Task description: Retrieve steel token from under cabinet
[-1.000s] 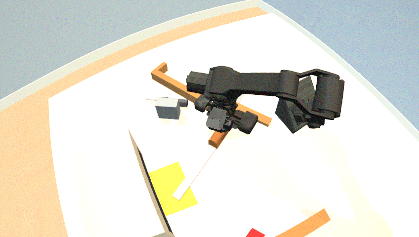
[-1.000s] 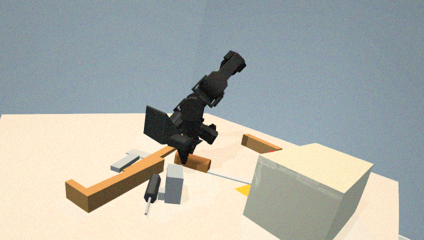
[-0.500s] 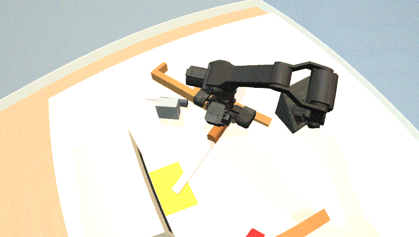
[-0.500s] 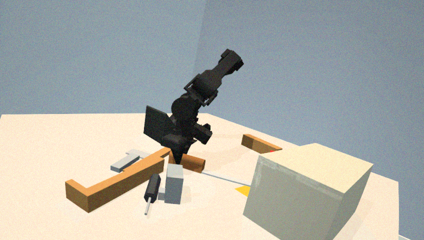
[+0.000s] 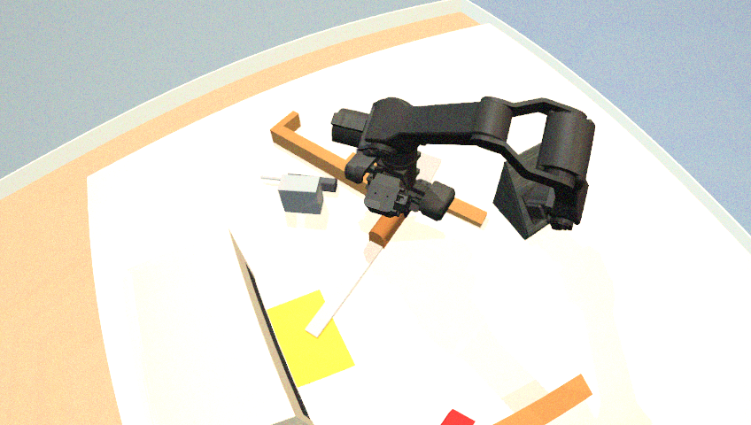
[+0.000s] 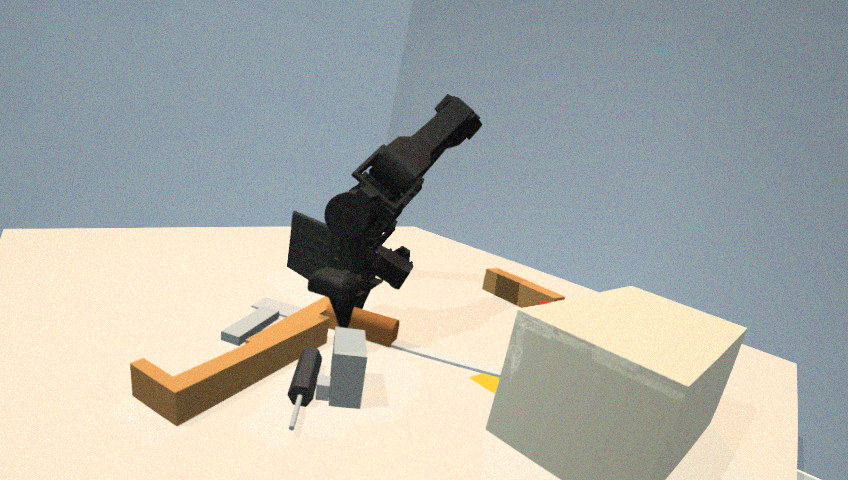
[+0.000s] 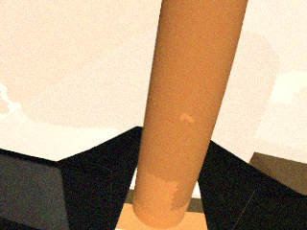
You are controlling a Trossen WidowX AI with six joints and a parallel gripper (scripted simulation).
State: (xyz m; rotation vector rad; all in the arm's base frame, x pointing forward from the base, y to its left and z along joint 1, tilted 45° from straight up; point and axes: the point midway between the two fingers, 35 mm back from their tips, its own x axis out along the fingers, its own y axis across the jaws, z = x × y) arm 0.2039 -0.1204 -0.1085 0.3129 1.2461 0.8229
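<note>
Right now the long orange bar is 60 mm behind my gripper tip and 30 mm to the right of it. Also, from my gripper tip: dark-handled pin tool (120 mm ahead, 180 mm to the right); small grey cube (120 mm ahead, 150 mm to the right); grey block (130 mm ahead, 120 mm to the right, 20 mm above).
</note>
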